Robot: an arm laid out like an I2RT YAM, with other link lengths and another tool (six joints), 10 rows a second.
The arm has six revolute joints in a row. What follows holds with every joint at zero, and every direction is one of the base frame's. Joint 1 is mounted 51.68 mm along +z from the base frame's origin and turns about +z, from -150 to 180 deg. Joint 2 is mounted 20.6 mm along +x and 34.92 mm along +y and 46.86 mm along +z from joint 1 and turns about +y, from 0 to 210 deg. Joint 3 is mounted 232.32 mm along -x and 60.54 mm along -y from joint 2 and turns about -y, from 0 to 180 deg. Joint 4 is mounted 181.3 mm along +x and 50.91 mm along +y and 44.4 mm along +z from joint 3 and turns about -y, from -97 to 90 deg. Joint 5 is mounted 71.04 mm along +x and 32.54 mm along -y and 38.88 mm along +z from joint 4 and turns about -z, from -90 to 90 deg. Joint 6 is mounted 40.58 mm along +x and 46.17 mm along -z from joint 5 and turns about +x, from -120 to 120 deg. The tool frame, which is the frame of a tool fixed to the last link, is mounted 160 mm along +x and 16 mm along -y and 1 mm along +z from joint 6; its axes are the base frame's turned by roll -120.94, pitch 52.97 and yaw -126.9 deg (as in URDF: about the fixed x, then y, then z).
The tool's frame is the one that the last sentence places.
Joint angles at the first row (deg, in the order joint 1, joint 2, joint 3, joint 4, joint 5, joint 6):
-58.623, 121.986, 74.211, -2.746, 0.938, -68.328
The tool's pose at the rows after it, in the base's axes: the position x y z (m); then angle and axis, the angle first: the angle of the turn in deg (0 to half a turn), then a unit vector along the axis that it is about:
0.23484, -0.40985, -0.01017, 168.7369, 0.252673, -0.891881, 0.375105
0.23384, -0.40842, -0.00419, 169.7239, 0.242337, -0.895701, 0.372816
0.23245, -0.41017, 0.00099, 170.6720, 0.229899, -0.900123, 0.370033
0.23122, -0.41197, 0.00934, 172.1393, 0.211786, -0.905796, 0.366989
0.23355, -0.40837, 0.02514, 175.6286, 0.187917, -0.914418, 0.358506
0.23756, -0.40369, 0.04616, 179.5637, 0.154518, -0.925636, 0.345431
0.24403, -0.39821, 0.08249, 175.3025, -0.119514, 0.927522, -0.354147
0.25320, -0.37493, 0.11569, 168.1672, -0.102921, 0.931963, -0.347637
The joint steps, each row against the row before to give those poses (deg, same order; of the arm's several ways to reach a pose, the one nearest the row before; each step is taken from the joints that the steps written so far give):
-0.006, -1.057, 0.748, -3.041, -0.891, 1.727
-0.300, -1.215, -0.162, -0.825, -0.767, 1.260
-0.563, -0.543, 0.715, -1.037, -0.821, 1.296
-0.664, -0.959, 0.841, -1.314, -1.145, 1.991
-0.653, -2.365, 0.855, -2.550, -2.866, 3.425
-0.305, -2.675, 1.988, -3.873, -2.717, 5.062
0.019, -5.021, 0.139, -1.178, -2.686, 5.241
0.258, -6.609, -2.139, -1.386, -5.304, 4.959

